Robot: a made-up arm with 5 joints. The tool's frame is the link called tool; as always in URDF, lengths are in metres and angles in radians. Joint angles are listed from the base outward.
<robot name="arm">
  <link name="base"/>
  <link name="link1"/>
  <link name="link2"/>
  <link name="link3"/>
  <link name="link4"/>
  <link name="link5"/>
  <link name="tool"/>
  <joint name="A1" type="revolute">
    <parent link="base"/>
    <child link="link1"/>
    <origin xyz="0 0 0.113" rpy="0 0 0"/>
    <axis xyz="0 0 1"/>
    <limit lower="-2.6" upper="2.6"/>
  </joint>
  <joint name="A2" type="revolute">
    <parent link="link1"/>
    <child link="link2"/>
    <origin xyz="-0.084 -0.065 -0.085" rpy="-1.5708 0 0"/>
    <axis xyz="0 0 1"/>
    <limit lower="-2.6" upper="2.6"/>
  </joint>
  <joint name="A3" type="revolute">
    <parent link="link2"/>
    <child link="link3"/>
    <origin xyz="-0.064 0.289 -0.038" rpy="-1.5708 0 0"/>
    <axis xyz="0 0 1"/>
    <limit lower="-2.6" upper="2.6"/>
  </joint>
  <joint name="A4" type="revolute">
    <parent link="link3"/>
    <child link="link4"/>
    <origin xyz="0.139 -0.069 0.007" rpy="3.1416 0 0"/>
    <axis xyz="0 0 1"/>
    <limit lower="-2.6" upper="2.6"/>
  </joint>
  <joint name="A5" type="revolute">
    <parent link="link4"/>
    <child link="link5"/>
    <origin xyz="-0.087 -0.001 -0.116" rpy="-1.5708 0 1.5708"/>
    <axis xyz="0 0 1"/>
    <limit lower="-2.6" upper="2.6"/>
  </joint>
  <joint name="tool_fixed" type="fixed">
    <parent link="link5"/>
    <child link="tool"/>
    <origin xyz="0.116 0.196 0.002" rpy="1.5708 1.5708 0"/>
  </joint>
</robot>
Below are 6 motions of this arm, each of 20 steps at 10 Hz.
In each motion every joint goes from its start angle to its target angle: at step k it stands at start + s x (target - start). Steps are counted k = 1, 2, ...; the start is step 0. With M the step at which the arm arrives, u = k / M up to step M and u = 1 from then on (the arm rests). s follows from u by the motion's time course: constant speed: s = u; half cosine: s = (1 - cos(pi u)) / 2; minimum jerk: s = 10 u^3 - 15 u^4 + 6 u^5.
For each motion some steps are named. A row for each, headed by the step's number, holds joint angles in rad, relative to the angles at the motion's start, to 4 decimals.
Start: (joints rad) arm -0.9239 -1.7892 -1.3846 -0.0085 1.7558
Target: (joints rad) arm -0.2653 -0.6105 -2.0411 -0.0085 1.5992
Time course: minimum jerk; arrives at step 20
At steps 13, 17, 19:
13: 0.5037 0.9015 -0.5021 0.0000 -0.1198
17: 0.6411 1.1473 -0.6390 0.0000 -0.1524
19: 0.6578 1.1773 -0.6557 0.0000 -0.1564

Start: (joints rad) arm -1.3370 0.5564 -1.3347 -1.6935 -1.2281
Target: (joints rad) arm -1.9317 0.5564 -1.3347 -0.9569 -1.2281
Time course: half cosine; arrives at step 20
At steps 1, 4, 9, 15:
1: -0.0037 0.0000 0.0000 0.0045 0.0000
4: -0.0568 0.0000 0.0000 0.0703 0.0000
9: -0.2508 0.0000 0.0000 0.3107 0.0000
15: -0.5076 0.0000 0.0000 0.6287 0.0000

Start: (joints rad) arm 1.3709 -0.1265 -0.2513 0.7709 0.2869
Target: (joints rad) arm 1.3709 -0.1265 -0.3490 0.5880 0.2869
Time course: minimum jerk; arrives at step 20
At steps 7, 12, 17, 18, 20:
7: 0.0000 0.0000 -0.0230 -0.0430 0.0000
12: 0.0000 0.0000 -0.0667 -0.1248 0.0000
17: 0.0000 0.0000 -0.0951 -0.1780 0.0000
18: 0.0000 0.0000 -0.0969 -0.1813 0.0000
20: 0.0000 0.0000 -0.0977 -0.1829 0.0000

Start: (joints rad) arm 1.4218 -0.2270 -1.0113 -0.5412 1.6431
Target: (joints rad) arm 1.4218 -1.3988 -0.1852 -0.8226 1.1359
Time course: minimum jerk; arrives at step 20
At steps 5, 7, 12, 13, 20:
5: 0.0000 -0.1213 0.0855 -0.0291 -0.0525
7: 0.0000 -0.2756 0.1943 -0.0662 -0.1193
12: 0.0000 -0.7998 0.5639 -0.1921 -0.3462
13: 0.0000 -0.8962 0.6318 -0.2152 -0.3879
20: 0.0000 -1.1718 0.8261 -0.2814 -0.5072

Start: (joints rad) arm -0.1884 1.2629 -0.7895 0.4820 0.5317
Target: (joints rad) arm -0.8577 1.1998 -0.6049 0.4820 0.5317
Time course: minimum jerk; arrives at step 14
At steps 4, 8, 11, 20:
4: -0.0968 -0.0091 0.0267 0.0000 0.0000
8: -0.4231 -0.0399 0.1167 0.0000 0.0000
11: -0.6228 -0.0587 0.1718 0.0000 0.0000
20: -0.6693 -0.0631 0.1846 0.0000 0.0000

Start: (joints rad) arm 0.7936 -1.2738 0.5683 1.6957 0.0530
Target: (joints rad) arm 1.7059 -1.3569 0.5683 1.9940 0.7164
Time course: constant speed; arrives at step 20
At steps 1, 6, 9, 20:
1: 0.0456 -0.0042 0.0000 0.0149 0.0332
6: 0.2737 -0.0249 0.0000 0.0895 0.1990
9: 0.4105 -0.0374 0.0000 0.1342 0.2985
20: 0.9123 -0.0831 0.0000 0.2983 0.6634

